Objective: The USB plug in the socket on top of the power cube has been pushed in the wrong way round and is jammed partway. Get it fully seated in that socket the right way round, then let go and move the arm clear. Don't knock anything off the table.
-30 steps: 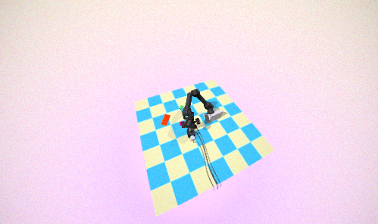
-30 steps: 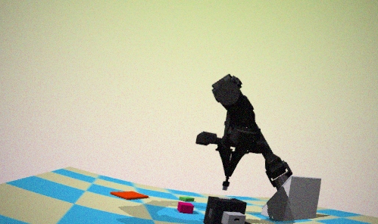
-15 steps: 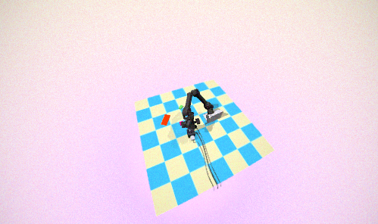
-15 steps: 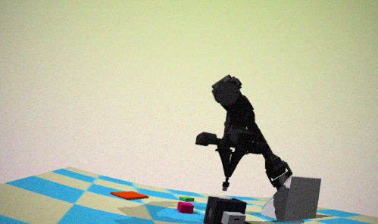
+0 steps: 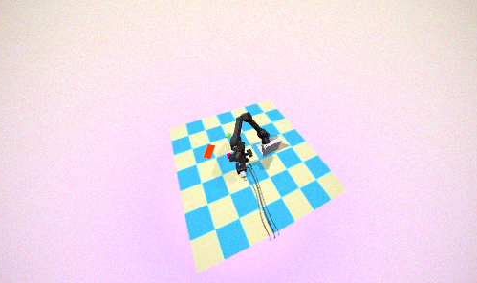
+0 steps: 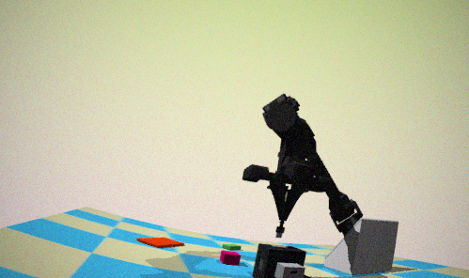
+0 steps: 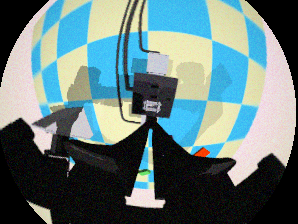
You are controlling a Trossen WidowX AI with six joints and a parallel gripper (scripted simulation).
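My gripper tip is now 20 mm above the USB plug. From my gripper tip the other things lie so: magenta block: 140 mm to the right, 120 mm below, 50 mm ahead; green block: 380 mm to the right, 120 mm below, 40 mm behind; orange slab: 280 mm to the right, 200 mm ahead, 130 mm below.
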